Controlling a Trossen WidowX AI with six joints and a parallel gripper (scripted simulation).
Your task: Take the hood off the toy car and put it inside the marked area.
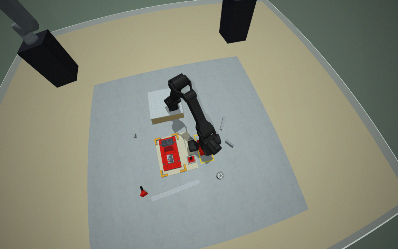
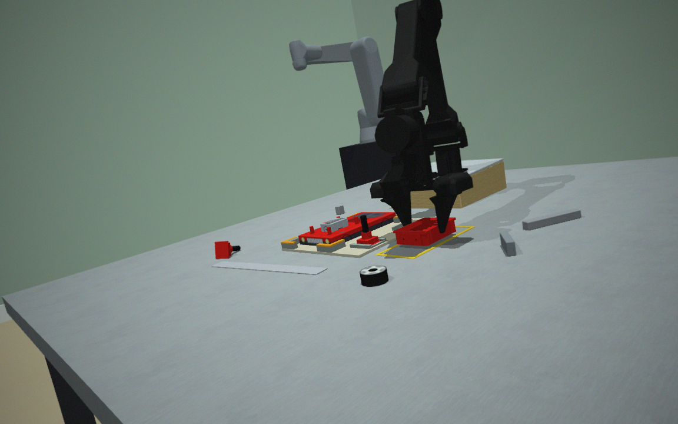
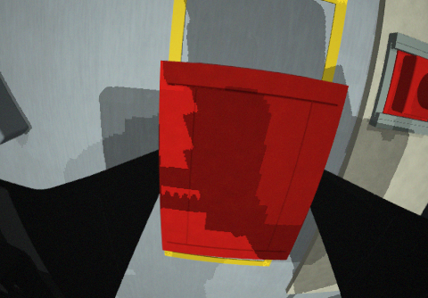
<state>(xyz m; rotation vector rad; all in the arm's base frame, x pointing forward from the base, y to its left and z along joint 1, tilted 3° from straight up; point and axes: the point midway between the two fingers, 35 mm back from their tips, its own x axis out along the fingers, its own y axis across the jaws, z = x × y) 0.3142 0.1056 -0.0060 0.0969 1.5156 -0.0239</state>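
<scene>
The red hood is 1 cm above my gripper tip. Also, from my gripper tip: thin grey strip (24 cm to the right, 19 cm ahead, 2 cm below); then black wheel (20 cm ahead, 3 cm to the left, 1 cm below).
</scene>
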